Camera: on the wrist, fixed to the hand. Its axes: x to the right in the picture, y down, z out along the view.
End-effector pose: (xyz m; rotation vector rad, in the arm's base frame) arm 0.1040 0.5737 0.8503 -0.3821 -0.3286 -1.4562
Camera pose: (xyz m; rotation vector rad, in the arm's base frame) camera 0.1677 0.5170 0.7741 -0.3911 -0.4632 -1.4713
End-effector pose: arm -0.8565 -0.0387 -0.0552 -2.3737 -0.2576 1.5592
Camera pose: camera -0.7632 -0.1044 -0.0616 -2.2316 -0.2737 1.6336
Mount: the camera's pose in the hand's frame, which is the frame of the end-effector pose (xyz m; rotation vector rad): 0.0228 0.0632 -0.0925 0.0673 -0.0936 -0.0464
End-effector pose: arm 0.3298 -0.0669 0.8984 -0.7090 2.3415 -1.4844
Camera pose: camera 0.2503 0.0137 0.8821 -0.8025 2.2097 -1.5077
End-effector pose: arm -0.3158 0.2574 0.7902 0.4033 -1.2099 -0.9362
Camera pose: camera -0.2048 0.2573 0.8175 0.4468 -1.3248 -0.9648
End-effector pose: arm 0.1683 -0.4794 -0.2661 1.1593 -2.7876 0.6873
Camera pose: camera 0.0971 -0.4167 -0.2023 -1.2528 2.7282 -0.7219
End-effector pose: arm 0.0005 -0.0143 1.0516 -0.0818 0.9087 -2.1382
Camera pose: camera -0.0055 -0.0035 0.9380 -0.1691 0.7870 -2.1867
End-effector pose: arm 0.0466 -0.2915 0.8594 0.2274 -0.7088 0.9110
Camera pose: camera 0.0491 -0.1953 0.7976 0.3467 -0.7570 0.8850
